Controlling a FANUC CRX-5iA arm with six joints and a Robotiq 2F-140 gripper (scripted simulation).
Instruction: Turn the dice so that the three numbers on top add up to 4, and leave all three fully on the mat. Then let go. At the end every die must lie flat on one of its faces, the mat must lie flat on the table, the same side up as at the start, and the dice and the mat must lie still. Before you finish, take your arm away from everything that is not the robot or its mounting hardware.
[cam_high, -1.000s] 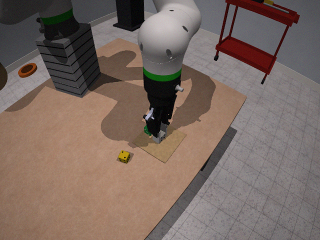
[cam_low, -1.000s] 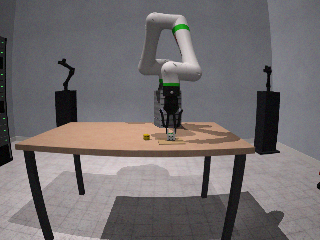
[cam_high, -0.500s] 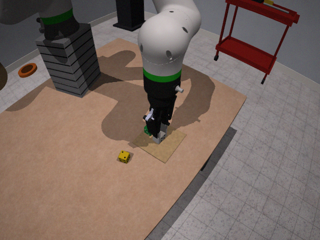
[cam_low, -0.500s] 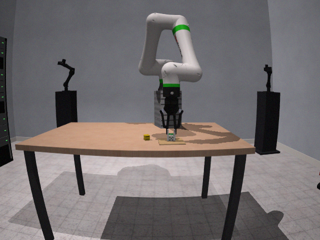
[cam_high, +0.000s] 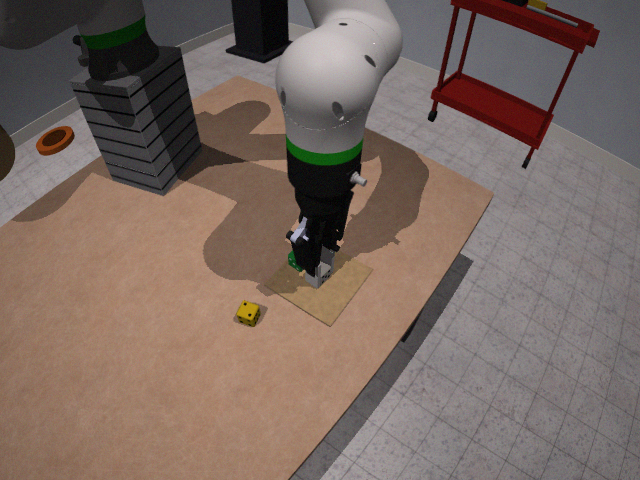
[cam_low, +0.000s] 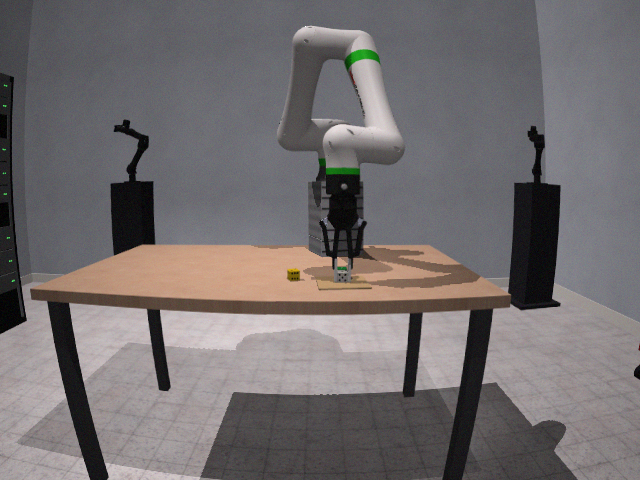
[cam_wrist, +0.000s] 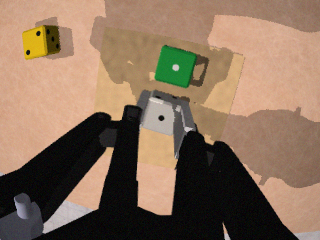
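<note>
My hand is 2 cm above the white die. Also, from my hand: green die: 5 cm behind, 2 cm below; then yellow die: 14 cm to the right, 5 cm behind, 2 cm below; then tan mat: 4 cm below.
</note>
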